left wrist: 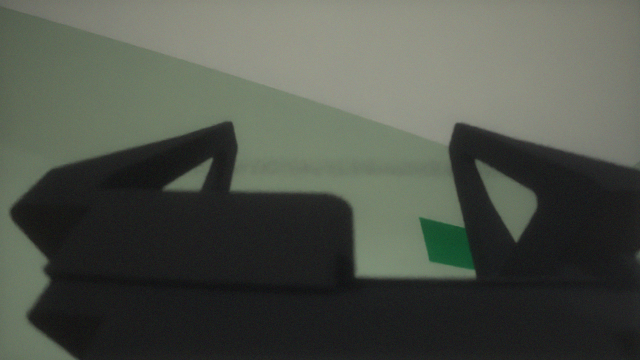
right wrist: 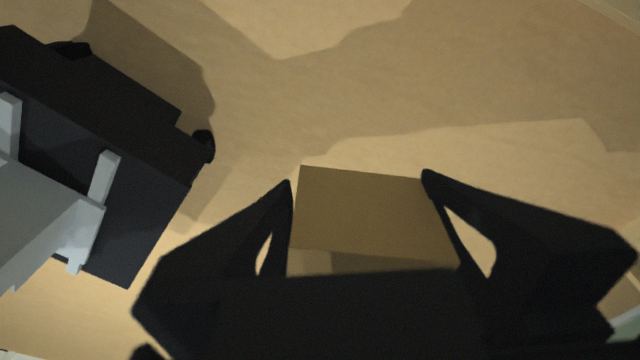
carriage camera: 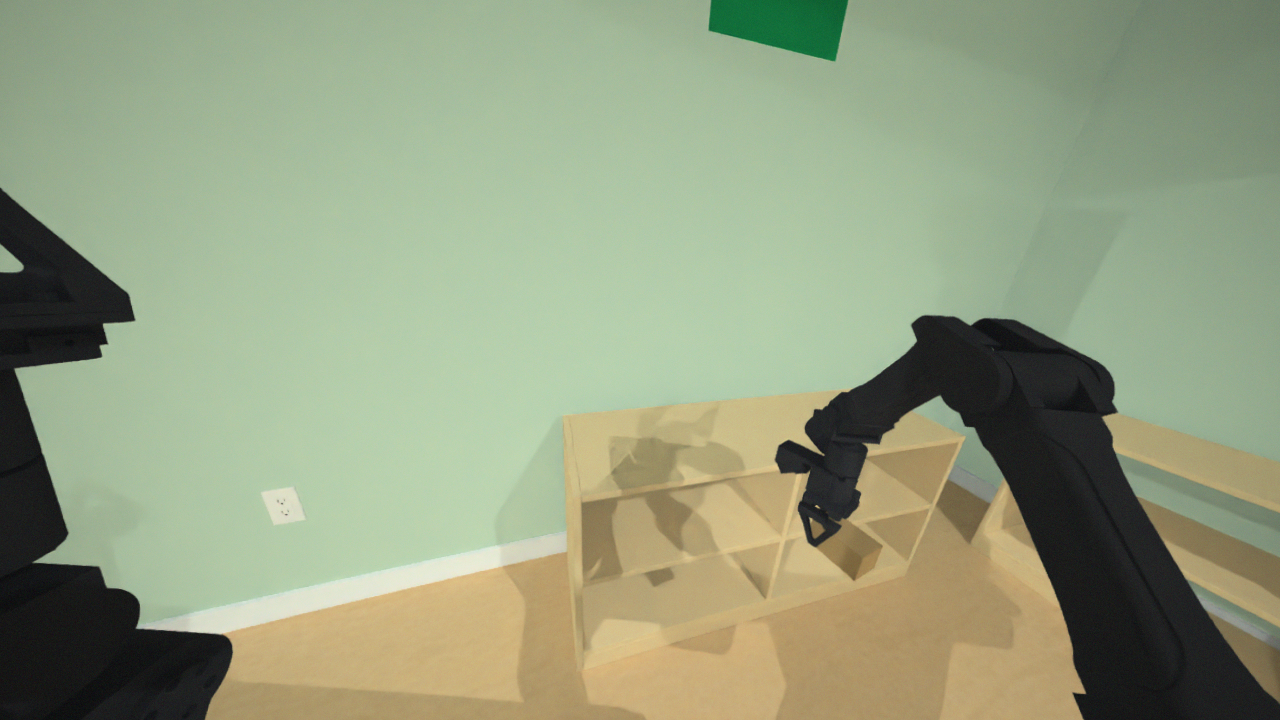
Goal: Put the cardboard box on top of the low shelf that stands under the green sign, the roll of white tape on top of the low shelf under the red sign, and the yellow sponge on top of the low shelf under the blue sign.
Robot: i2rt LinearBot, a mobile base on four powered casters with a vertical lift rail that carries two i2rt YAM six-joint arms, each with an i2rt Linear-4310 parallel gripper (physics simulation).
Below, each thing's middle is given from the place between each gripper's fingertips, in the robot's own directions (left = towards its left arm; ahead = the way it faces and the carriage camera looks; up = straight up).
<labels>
I see the brown cardboard box [carriage camera: 852,550] 3 cm behind my right hand, 2 cm to the right of it and 2 cm above it. Round my right hand: green sign [left wrist: 447,244]: 112 cm above, 66 cm ahead, 6 cm to the left.
Right now my left hand is 34 cm short of the brown cardboard box, 68 cm to the left of it and 53 cm above it. Also, from my left hand: green sign: 104 cm ahead, 60 cm to the right, 56 cm above.
</labels>
